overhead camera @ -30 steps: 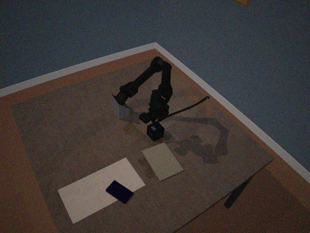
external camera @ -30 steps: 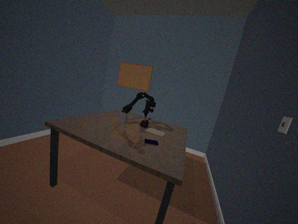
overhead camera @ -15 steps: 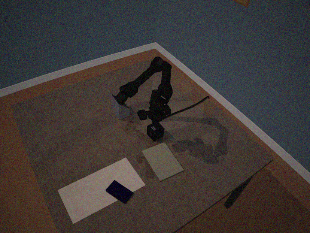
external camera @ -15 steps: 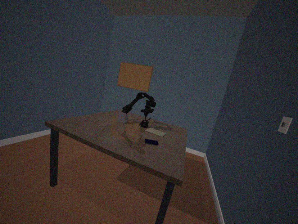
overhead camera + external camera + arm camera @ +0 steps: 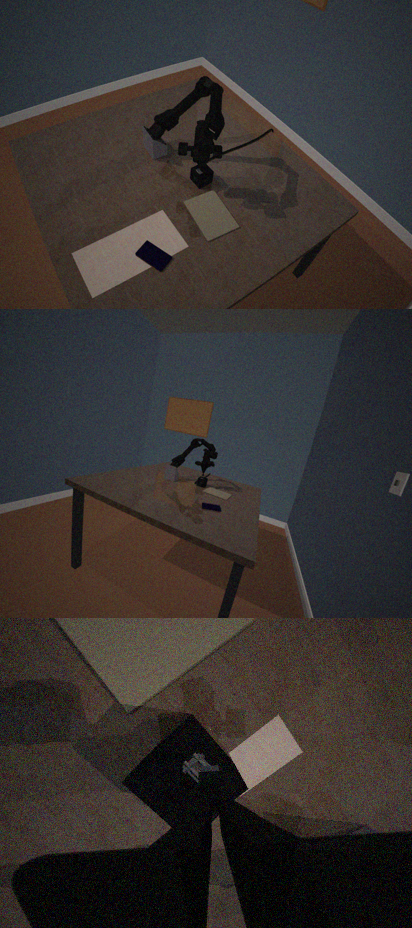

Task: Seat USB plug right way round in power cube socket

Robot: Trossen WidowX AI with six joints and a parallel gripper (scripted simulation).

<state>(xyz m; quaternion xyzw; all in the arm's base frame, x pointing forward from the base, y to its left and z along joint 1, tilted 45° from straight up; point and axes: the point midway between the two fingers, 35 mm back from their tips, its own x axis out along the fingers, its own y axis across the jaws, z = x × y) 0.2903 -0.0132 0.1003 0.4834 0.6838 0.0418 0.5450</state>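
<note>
Right now my gripper tip is 10 mm to the right of the socket and 70 mm above it. From my gripper tip the other things lie so: beige pad 180 mm ahead, 60 mm to the right, 130 mm below; dark blue card 220 mm ahead, 370 mm to the right, 130 mm below.
</note>
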